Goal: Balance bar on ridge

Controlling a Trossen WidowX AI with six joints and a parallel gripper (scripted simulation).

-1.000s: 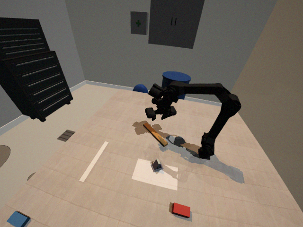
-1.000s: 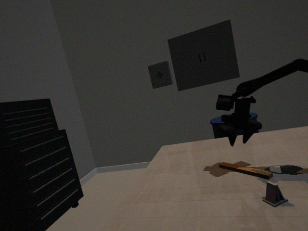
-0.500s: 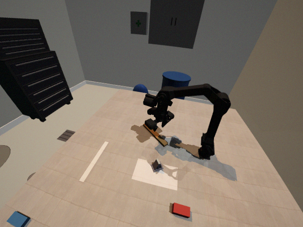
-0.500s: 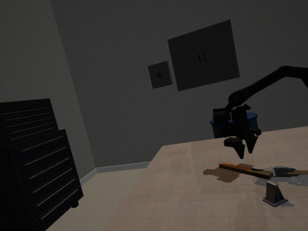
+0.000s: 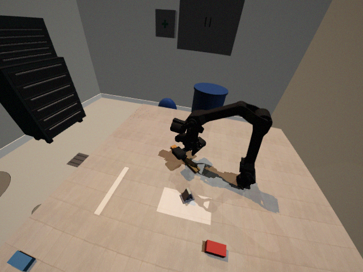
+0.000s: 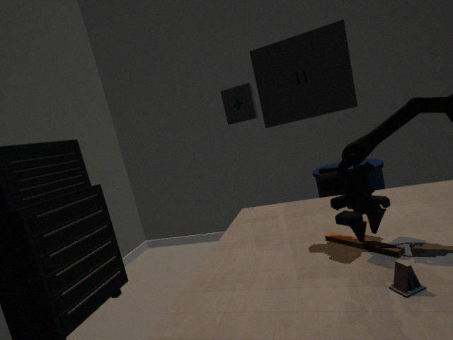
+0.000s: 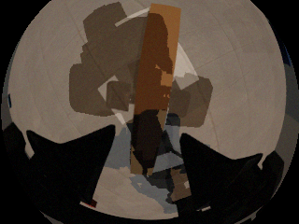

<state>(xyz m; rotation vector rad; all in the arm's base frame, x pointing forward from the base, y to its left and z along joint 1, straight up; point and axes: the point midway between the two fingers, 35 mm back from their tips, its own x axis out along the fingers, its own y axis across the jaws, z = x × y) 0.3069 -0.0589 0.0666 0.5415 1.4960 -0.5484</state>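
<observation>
Right now the orange bar is 20 mm to the right of my gripper tip, 20 mm below it and 20 mm ahead of it. Round my gripper tip: red block: 370 mm to the left, 160 mm behind, 20 mm below; then blue block: 560 mm to the left, 430 mm ahead, 20 mm below.
</observation>
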